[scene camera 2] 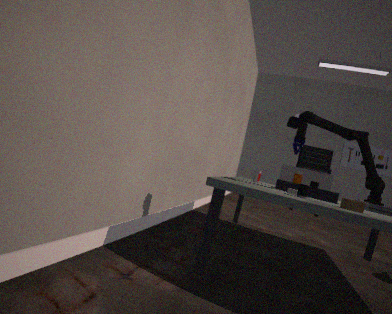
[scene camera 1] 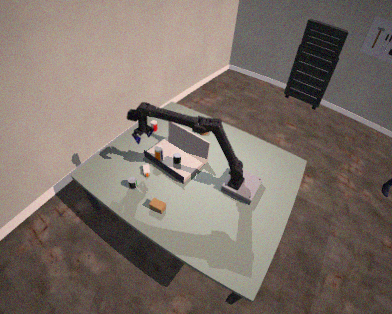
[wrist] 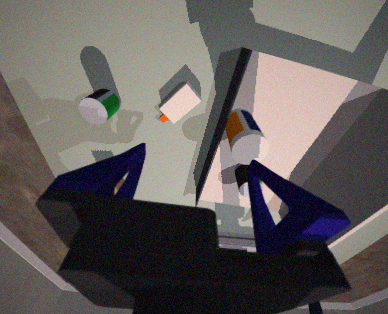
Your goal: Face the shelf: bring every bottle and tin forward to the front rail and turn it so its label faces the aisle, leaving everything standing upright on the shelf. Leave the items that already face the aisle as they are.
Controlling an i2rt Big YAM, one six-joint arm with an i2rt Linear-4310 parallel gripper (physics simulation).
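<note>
The shelf is a pale tray with a grey back panel and a dark front rail. A white-capped bottle stands upright on it close to the rail; in the wrist view its orange side faces the rail and its blue side faces away. A black tin stands upright farther along, partly behind a finger in the wrist view; its label direction is unclear. My gripper is open and empty, high above the table beyond the shelf's far end.
On the table stand a green-and-black tin and a red-and-white can. A white box with an orange tip lies before the rail. An orange-brown block lies nearer the table's edge.
</note>
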